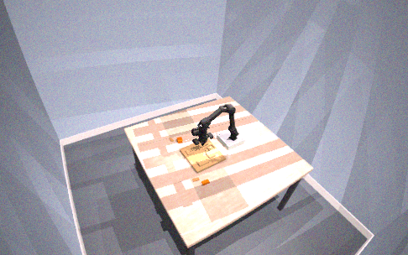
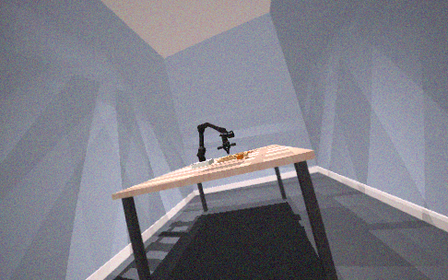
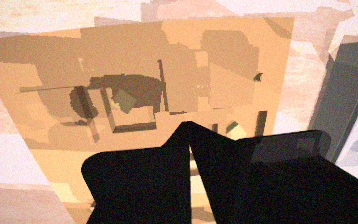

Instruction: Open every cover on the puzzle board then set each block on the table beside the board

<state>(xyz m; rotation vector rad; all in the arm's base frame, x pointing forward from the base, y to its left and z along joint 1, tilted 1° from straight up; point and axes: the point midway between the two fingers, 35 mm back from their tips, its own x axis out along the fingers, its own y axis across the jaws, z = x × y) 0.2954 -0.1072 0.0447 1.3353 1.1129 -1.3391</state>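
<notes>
Now: the tan puzzle board 5 cm ahead of my gripper tip, 5 cm to the left of it and 3 cm below it. Also, from my gripper tip: orange bit 23 cm ahead, 28 cm to the left, 4 cm below.
</notes>
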